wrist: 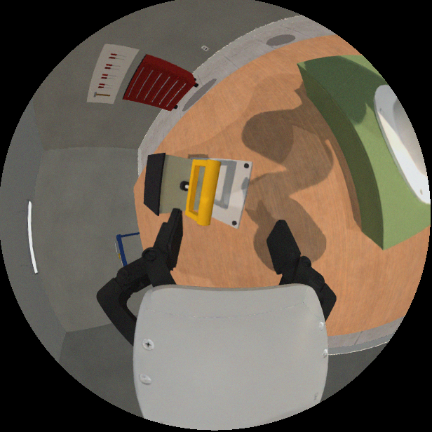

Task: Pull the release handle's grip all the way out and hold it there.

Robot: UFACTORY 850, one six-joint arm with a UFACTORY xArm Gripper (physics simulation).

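Observation:
The yellow release handle's grip (209, 192) is a thick bar on a yellow frame, in the middle of the wrist view. It stands off the front of a beige housing (174, 175) with a black top, over a light base plate (242, 187) with dark bolts. A dark round knob (184, 186) sits on the housing's face behind the frame. My gripper (229, 226) is open, with nothing between its fingers. In the view, the left fingertip is just below the housing and the frame's lower left corner, and the right fingertip is to the lower right of the grip. Whether anything touches is unclear.
A green block (360, 150) with the white round robot base (407, 135) stands on the wooden table top (220, 255) at the right. A red slatted cabinet (160, 82) and a white tool panel (111, 75) are beyond the table at the upper left. A blue frame (121, 250) is at the lower left.

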